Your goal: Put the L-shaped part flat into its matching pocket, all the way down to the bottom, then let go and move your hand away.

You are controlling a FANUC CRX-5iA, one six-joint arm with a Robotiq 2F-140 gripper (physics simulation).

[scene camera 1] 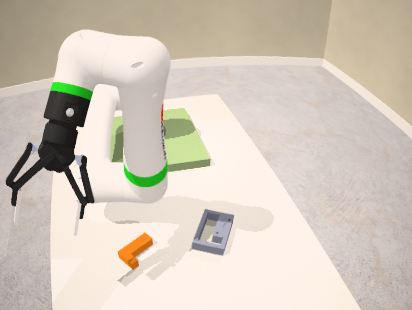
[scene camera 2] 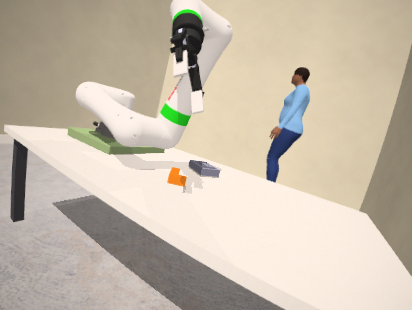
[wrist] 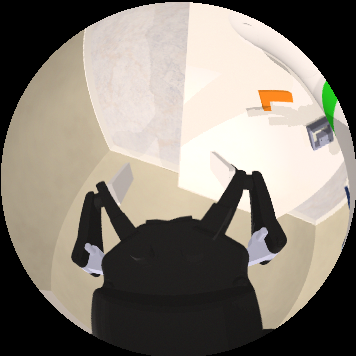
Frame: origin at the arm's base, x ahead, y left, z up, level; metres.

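Seen in the pictures: gripper, fingertip midpoint: [scene camera 1: 45, 228] [scene camera 2: 190, 95] [wrist: 169, 164].
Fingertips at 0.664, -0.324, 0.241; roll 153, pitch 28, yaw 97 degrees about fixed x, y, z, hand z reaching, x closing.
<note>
Offsets run from my fingertips to a thing's top centre, as dx, dy, dz. Level surfaces: height alone.
The orange L-shaped part @[-0.118, +0.201, -0.251] [scene camera 1: 135, 246] [scene camera 2: 176, 178] [wrist: 275, 95] lies flat on the white table, apart from the grey tray. The grey tray @[-0.141, +0.427, -0.244] [scene camera 1: 207, 247] [scene camera 2: 204, 171] [wrist: 325, 142] holds the pocket; in scene camera 1 it sits to the right of the part. Its opening shows no orange part in it. My gripper [scene camera 1: 46, 221] [scene camera 2: 189, 85] [wrist: 169, 164] is wide open and empty. It is high up, to the left of and above the part in scene camera 1, and touches neither the part nor the tray.
The white table @[dz -0.281] [scene camera 1: 280, 270] [scene camera 2: 300, 240] bears the green base plate [scene camera 1: 192, 152] [scene camera 2: 120, 149] under the arm. The arm's shadow falls across the table near the part and the tray. A person in a light blue top [scene camera 2: 296, 107] stands behind the table in scene camera 2.
</note>
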